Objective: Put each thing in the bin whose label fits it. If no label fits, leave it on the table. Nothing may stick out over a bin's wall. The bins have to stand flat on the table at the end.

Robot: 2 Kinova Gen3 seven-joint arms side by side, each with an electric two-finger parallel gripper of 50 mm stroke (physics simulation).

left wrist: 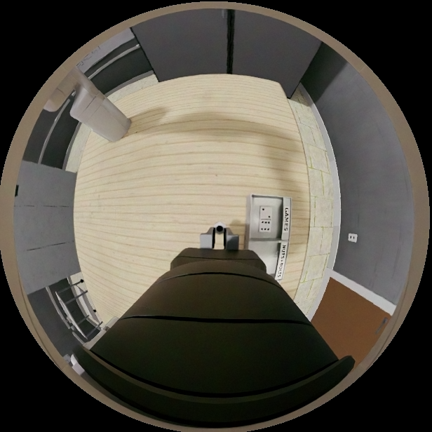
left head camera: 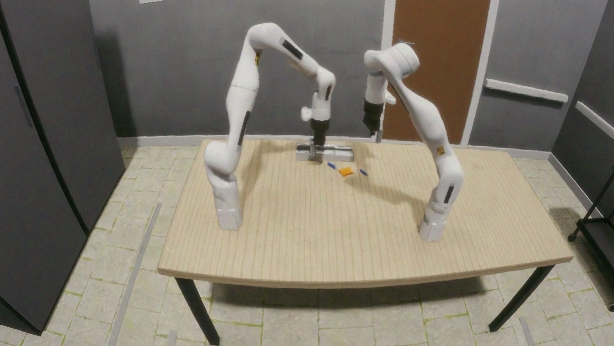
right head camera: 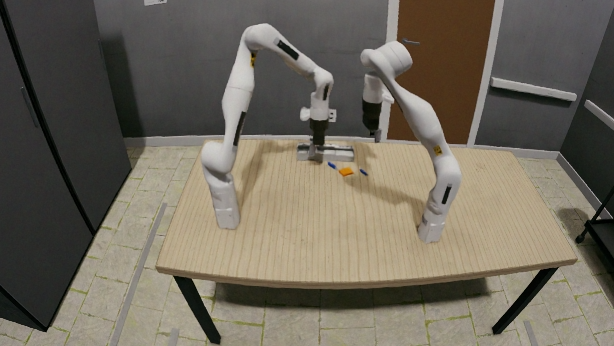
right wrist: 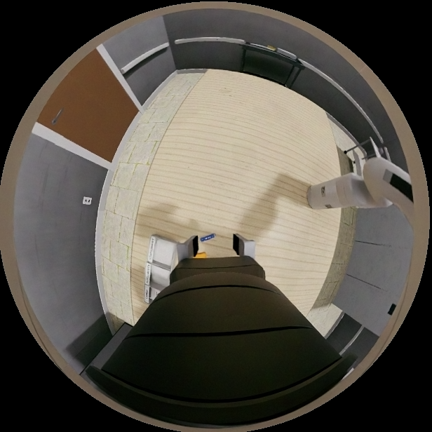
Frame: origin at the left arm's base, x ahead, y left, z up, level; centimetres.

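Seen in the pictures: left gripper, fingertip midpoint: (left head camera: 312, 153) (right head camera: 312, 153); right gripper, fingertip midpoint: (left head camera: 375, 139) (right head camera: 374, 139); left arm's base, origin of the base link: (left head camera: 230, 220) (right head camera: 228, 220); right arm's base, origin of the base link: (left head camera: 429, 232) (right head camera: 428, 233).
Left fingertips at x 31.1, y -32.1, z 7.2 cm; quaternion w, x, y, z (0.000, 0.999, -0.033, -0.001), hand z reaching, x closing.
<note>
Offsets run from my left fingertips to a thing's top centre.
A grey row of bins {dz -3.3, dx +9.0, dy -6.5 cm} (left head camera: 336, 156) (right head camera: 336, 156) (left wrist: 248, 220) (right wrist: 163, 264) stands at the table's far side. In the left wrist view its labels read GAMES and NUTS+BOLTS; a third label in the right wrist view is too small to read. A white domino (left wrist: 265, 219) lies in the GAMES bin. My left gripper (left head camera: 316, 151) (right head camera: 315, 151) (left wrist: 219, 234) is shut on a grey metal nut (left wrist: 219, 228), raised beside the bins. My right gripper (left head camera: 377, 136) (right head camera: 376, 136) (right wrist: 215, 241) is open and empty, high above the table.
Two blue things {dz -5.8, dx +0.5, dy -8.8 cm} (left head camera: 331, 165) {dz -6.2, dx -4.3, dy -21.8 cm} (right head camera: 363, 172) and an orange piece {dz -6.2, dx -3.6, dy -14.2 cm} (left head camera: 346, 171) (right head camera: 346, 171) (right wrist: 200, 255) lie in front of the bins. One blue thing (right wrist: 207, 237) shows between the right fingers, on the table far below.
</note>
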